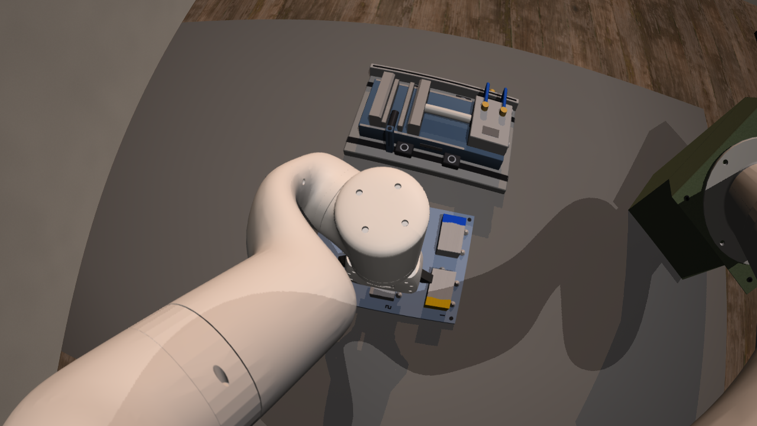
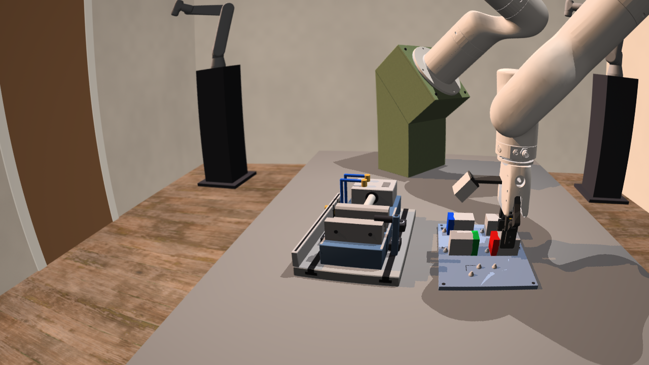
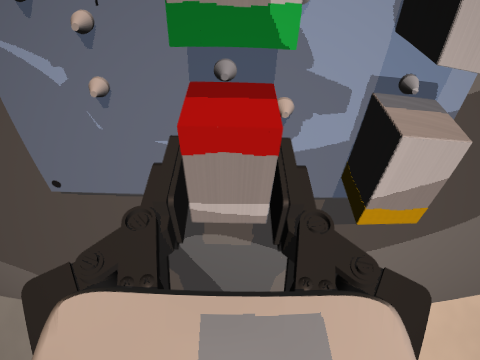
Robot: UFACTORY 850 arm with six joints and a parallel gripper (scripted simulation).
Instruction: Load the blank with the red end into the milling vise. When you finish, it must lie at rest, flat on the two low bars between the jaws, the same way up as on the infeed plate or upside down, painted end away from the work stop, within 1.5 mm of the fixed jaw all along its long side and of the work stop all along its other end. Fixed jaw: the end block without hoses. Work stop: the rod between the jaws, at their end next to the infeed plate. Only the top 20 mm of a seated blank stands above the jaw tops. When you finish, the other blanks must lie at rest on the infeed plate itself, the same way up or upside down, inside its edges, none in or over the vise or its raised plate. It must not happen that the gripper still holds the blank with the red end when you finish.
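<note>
Right now the infeed plate is 4 cm to the right of my hand and 4 cm below it. Round my hand: yellow-ended blank: 9 cm behind, 2 cm below; green-ended blank: 9 cm to the right, 2 cm below; red-ended blank: 2 cm below.
</note>
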